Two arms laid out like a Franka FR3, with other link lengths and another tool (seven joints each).
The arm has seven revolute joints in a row. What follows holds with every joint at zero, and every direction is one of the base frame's.
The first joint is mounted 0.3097 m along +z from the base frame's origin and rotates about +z.
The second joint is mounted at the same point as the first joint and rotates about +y.
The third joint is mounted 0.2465 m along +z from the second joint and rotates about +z.
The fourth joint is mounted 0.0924 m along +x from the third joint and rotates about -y.
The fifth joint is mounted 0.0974 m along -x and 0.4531 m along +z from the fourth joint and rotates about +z.
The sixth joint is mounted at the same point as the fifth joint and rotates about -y.
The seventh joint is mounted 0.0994 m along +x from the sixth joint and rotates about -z.
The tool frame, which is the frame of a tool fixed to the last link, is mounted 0.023 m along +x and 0.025 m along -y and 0.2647 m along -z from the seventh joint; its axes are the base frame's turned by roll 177.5, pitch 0 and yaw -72.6 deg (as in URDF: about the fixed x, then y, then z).
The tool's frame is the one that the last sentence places.
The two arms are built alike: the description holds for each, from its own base.
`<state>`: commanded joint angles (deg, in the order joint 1, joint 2, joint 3, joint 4, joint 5, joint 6, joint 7); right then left.
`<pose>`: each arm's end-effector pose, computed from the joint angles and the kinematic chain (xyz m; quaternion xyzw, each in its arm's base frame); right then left.
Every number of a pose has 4 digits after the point. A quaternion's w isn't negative.
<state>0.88 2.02 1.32 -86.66 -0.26 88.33 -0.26 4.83 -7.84 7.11 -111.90 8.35 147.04 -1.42</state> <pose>0.6732 -0.0003 0.3953 0.8181 -0.5745 -0.0138 0.0212 0.7773 0.1470 0.4376 -0.7936 0.4987 -0.2285 0.2633</pose>
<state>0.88 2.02 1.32 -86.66 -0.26 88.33 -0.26 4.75 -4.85 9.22 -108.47 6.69 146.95 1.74</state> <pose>0.6732 -0.0003 0.3953 0.8181 -0.5745 -0.0138 0.0212 0.7850 0.1754 0.4388 -0.7926 0.4990 -0.2247 0.2689</pose>
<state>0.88 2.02 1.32 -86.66 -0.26 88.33 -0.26 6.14 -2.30 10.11 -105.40 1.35 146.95 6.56</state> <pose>0.6732 -0.0003 0.3953 0.8181 -0.5745 -0.0138 0.0212 0.7898 0.2036 0.4428 -0.7945 0.4941 -0.2357 0.2630</pose>
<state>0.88 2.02 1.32 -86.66 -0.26 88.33 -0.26 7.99 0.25 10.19 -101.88 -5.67 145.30 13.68</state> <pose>0.6732 -0.0003 0.3953 0.8181 -0.5745 -0.0138 0.0212 0.7931 0.2234 0.4452 -0.7904 0.5029 -0.2464 0.2483</pose>
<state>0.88 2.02 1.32 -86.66 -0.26 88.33 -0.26 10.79 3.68 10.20 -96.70 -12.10 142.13 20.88</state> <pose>0.6732 -0.0003 0.3953 0.8181 -0.5745 -0.0138 0.0212 0.7945 0.2531 0.4494 -0.7860 0.5129 -0.2525 0.2356</pose>
